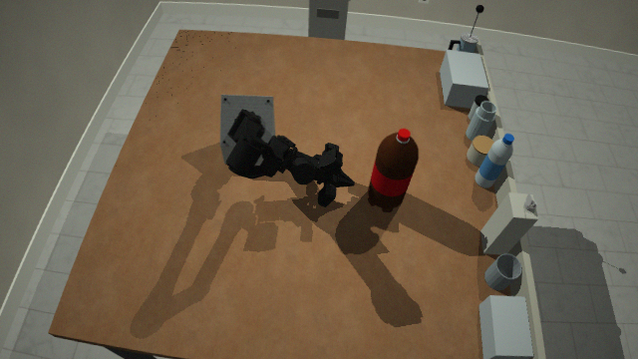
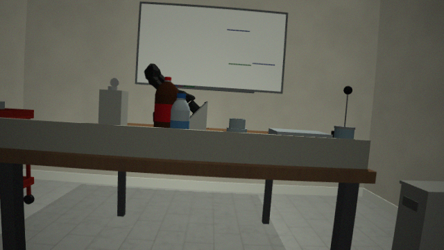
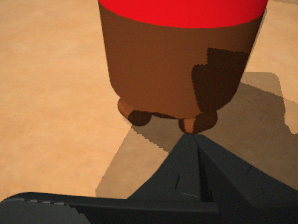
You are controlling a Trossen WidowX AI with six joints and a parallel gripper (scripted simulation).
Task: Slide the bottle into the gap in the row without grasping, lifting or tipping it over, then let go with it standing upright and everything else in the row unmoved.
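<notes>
Right now my hand is 130 mm short of the cola bottle, 70 mm below it and 20 mm to the right of it. Also, from my hand: grey cup: 470 mm ahead, 210 mm to the right, 60 mm below; blue-capped water bottle: 460 mm ahead, 140 mm to the left, 30 mm above; cork-lidded jar: 440 mm ahead, 230 mm to the left, 50 mm below.
</notes>
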